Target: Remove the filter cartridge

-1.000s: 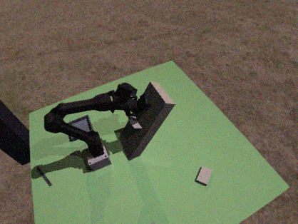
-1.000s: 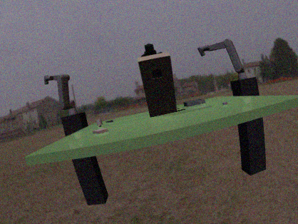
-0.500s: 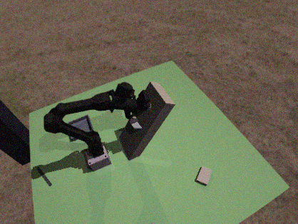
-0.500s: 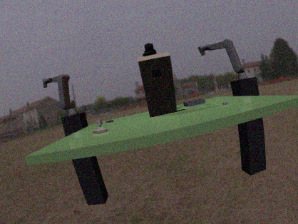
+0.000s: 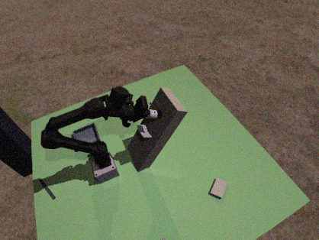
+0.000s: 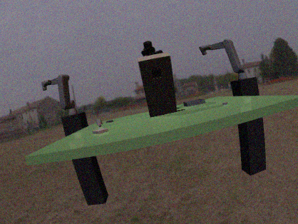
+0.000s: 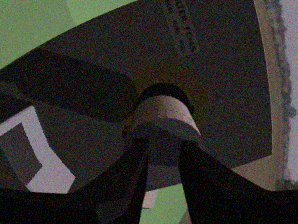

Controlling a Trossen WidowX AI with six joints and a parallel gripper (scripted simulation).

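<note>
Now: the grey framed box 36 cm behind my gripper tip, 30 cm below it and 29 cm to the left of it. The rest, counted from my gripper tip: small tan block: 37 cm to the right, 31 cm below, 18 cm ahead; round filter cartridge: 1 cm below, 1 cm ahead.
</note>
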